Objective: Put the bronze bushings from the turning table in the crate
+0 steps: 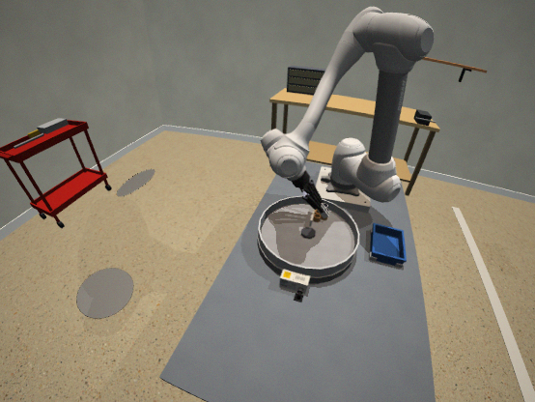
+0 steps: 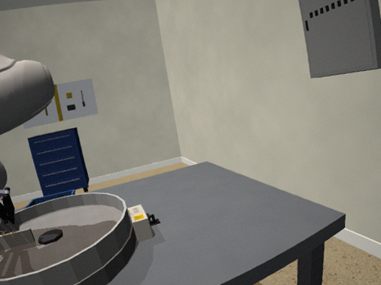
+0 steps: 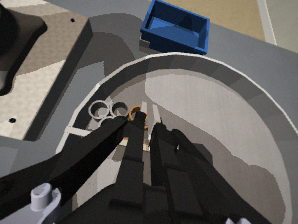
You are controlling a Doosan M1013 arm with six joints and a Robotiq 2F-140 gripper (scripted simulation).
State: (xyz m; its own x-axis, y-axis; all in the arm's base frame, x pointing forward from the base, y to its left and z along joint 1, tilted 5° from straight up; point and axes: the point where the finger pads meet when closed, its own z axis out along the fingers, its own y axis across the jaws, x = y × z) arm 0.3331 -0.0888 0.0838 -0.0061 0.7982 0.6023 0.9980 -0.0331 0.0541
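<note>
My gripper is now 5 cm short of the blue crate, 31 cm to the right of it and 8 cm above it. The rest, counted from my hand: round grey turning table 11 cm ahead, 4 cm to the right, 5 cm below.
</note>
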